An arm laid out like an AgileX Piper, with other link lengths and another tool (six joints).
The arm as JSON. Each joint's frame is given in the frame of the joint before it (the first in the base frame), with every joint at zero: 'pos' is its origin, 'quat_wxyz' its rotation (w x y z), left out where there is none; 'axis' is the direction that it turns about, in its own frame. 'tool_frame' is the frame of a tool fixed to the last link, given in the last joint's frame.
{
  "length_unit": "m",
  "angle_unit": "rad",
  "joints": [
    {
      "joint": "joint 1",
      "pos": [
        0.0,
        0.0,
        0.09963
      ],
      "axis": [
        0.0,
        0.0,
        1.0
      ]
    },
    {
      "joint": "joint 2",
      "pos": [
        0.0,
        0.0,
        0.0
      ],
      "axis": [
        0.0,
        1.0,
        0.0
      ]
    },
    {
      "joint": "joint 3",
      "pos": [
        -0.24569,
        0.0,
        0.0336
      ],
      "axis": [
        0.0,
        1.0,
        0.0
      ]
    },
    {
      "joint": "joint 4",
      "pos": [
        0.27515,
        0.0,
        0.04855
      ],
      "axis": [
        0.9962,
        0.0,
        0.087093
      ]
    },
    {
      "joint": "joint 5",
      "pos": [
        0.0,
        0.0,
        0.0
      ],
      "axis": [
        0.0,
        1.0,
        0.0
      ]
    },
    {
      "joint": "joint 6",
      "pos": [
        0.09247,
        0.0,
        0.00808
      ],
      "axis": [
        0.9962,
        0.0,
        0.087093
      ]
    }
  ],
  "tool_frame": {
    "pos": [
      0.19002,
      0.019,
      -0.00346
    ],
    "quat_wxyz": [
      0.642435,
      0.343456,
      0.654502,
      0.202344
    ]
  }
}
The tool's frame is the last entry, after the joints.
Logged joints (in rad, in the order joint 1, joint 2, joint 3, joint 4, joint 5, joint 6), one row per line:
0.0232 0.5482 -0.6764 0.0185 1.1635 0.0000
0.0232 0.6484 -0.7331 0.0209 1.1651 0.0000
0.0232 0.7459 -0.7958 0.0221 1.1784 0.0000
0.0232 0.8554 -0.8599 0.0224 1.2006 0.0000
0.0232 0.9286 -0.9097 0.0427 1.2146 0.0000
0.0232 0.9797 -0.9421 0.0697 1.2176 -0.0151
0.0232 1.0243 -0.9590 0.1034 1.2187 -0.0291
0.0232 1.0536 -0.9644 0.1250 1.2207 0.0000
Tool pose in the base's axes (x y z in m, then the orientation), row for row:
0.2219 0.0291 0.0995 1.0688 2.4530 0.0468
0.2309 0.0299 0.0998 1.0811 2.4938 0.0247
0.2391 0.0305 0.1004 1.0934 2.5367 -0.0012
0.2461 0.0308 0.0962 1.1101 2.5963 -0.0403
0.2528 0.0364 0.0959 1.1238 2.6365 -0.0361
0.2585 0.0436 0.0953 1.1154 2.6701 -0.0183
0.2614 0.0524 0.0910 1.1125 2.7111 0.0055
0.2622 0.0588 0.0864 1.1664 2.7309 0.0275
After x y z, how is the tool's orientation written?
As a rotation vector, in radians.
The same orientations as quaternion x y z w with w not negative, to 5 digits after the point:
0.38861 0.89191 0.01702 0.23063
0.38885 0.89697 0.00888 0.21014
0.38873 0.90186 -0.00043 0.18851
0.38815 0.90781 -0.01409 0.15815
0.38837 0.91114 -0.01248 0.13724
0.38249 0.91563 -0.00628 0.12360
0.37752 0.91999 0.00187 0.10536
0.39132 0.91620 0.00923 0.08585

